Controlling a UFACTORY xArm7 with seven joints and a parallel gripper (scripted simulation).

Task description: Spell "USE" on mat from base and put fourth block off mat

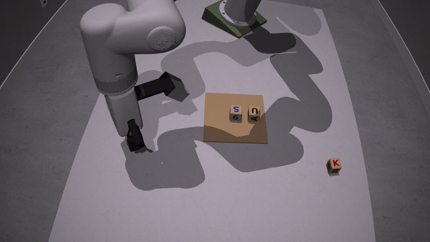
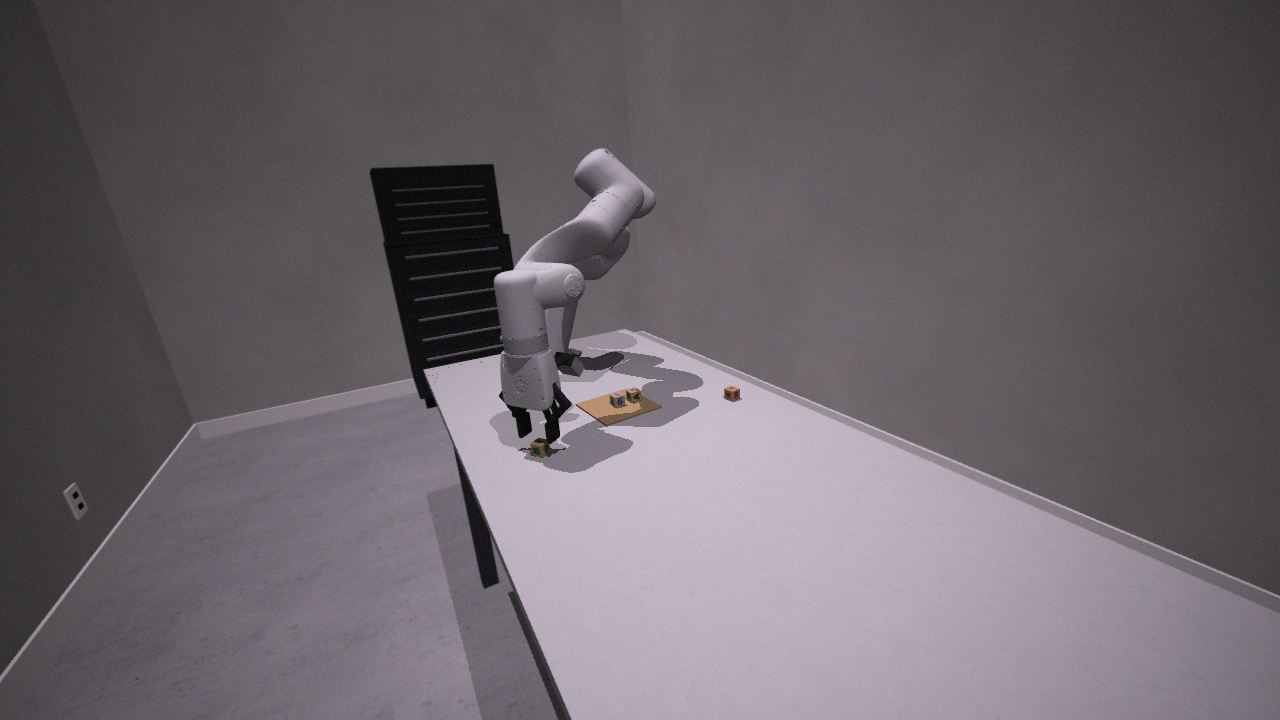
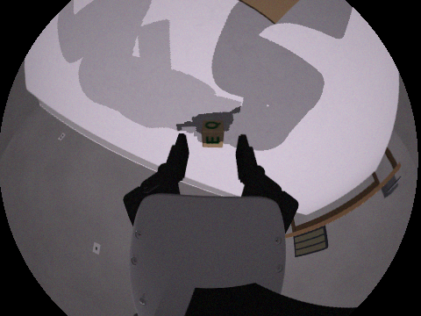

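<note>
My gripper is now 4 cm above the E block. Round my hand: U block: 9 cm behind, 26 cm to the left, 3 cm below; then tan mat: 10 cm behind, 22 cm to the left, 5 cm below; then S block: 9 cm behind, 22 cm to the left, 3 cm below.
</note>
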